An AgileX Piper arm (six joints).
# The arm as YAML. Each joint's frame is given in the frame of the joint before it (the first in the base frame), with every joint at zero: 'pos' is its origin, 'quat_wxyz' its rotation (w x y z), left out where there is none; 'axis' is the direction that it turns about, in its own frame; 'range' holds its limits. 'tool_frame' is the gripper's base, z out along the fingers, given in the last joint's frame.
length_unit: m
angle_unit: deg
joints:
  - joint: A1
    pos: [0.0, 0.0, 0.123]
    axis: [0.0, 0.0, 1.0]
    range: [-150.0, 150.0]
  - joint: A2
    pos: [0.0, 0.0, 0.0]
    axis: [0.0, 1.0, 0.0]
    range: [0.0, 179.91]
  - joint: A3
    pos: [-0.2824, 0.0, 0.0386]
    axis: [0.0, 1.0, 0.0]
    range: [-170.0, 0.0]
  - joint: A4
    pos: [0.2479, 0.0, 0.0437]
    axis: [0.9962, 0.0, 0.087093]
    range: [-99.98, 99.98]
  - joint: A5
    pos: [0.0, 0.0, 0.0]
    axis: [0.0, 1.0, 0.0]
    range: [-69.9, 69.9]
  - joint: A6
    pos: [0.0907, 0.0, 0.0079]
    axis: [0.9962, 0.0, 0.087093]
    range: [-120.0, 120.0]
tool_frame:
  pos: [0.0, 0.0, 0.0]
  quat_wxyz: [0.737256, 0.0, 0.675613, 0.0]
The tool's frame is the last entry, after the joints.
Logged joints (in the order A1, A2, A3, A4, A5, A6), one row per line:
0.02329 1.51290 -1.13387 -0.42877 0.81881 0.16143
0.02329 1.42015 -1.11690 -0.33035 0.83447 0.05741
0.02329 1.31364 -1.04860 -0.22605 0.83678 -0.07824
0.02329 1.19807 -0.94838 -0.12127 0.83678 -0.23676
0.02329 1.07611 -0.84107 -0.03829 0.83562 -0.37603
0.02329 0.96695 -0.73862 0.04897 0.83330 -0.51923
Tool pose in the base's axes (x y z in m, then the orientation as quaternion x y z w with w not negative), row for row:
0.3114 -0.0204 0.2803 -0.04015 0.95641 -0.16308 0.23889
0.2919 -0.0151 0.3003 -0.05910 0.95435 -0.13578 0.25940
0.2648 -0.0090 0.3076 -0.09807 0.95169 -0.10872 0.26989
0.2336 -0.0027 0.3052 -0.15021 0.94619 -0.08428 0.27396
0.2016 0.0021 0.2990 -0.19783 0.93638 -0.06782 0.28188
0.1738 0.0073 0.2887 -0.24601 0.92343 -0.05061 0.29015
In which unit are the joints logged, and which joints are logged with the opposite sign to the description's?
The joints are logged in radians. Opposite sign: none.
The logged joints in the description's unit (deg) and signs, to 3 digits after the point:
1.334 86.683 -64.966 -24.567 46.914 9.249
1.334 81.369 -63.994 -18.928 47.812 3.289
1.334 75.266 -60.080 -12.952 47.944 -4.483
1.334 68.644 -54.338 -6.948 47.944 -13.565
1.334 61.657 -48.190 -2.194 47.877 -21.545
1.334 55.402 -42.320 2.806 47.745 -29.750

